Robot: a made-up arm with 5 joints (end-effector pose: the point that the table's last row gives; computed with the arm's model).
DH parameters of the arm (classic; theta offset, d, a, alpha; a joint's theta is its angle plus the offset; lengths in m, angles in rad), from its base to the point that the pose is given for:
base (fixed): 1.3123 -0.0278 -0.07 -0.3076
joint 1: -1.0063 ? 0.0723 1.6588
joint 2: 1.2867 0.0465 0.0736 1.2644
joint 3: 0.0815 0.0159 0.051 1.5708
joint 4: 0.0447 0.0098 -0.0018 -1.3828
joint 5: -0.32 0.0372 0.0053 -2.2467
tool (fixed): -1.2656 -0.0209 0 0
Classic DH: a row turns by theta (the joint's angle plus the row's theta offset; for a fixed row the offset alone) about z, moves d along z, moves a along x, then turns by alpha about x.
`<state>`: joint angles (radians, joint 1 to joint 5).
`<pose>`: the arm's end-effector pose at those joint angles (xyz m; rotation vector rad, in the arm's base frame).
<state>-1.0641 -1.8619 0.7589 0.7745 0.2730</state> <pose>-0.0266 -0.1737 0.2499 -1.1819 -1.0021 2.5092</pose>
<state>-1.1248 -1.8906 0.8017 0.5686 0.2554</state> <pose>-0.0378 -0.1836 0.2387 -1.2403 -0.7796 2.6169</pose>
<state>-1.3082 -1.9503 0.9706 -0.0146 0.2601</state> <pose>-0.0808 -0.2130 0.2149 -1.1539 -0.0093 2.8331</pose>
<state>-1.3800 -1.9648 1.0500 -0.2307 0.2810</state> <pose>-0.1018 -0.2223 0.2102 -1.0170 0.2974 2.8635</pose>
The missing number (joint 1, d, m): 0.3665
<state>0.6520 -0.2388 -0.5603 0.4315 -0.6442</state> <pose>-0.0210 0.0803 0.3777 -0.2351 0.1048 0.7756</pose>
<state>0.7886 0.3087 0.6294 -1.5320 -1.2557</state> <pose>-0.0324 0.0021 0.5088 0.7989 -2.1394 0.2197</pose>
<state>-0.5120 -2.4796 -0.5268 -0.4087 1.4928</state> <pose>-0.0244 -0.0608 0.1906 0.5339 0.7873 -2.2172</pose>
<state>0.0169 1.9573 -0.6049 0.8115 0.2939</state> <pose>-0.1356 -0.0633 0.3710 1.6570 -1.5898 0.2860</pose>
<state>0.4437 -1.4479 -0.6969 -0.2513 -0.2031</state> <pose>0.0122 0.0620 0.2581 -0.1699 0.7638 0.5426</pose>
